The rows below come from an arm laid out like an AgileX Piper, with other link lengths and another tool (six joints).
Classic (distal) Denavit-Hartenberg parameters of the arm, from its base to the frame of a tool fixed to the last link. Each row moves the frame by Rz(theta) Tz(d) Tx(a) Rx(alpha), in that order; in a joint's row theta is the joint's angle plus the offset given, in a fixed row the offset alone. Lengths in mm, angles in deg.
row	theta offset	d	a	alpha
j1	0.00	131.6	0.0	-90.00
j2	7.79	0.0	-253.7	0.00
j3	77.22	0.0	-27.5	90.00
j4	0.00	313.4	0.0	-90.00
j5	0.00	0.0	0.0	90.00
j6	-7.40	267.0	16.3	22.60
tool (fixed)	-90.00	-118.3	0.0	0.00
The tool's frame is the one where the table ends.
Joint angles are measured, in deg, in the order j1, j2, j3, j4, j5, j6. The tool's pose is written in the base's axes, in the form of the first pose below.
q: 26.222, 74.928, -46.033, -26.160, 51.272, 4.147
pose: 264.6, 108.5, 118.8, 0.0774, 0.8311, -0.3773, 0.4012
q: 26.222, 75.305, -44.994, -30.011, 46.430, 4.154
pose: 274.7, 107.3, 113.9, 0.0598, 0.8286, -0.3492, 0.4334
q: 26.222, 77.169, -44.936, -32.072, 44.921, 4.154
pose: 279.3, 105.7, 105.3, 0.0651, 0.8322, -0.3314, 0.4398
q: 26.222, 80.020, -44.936, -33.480, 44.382, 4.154
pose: 280.5, 103.4, 91.2, 0.0812, 0.8398, -0.3158, 0.4340
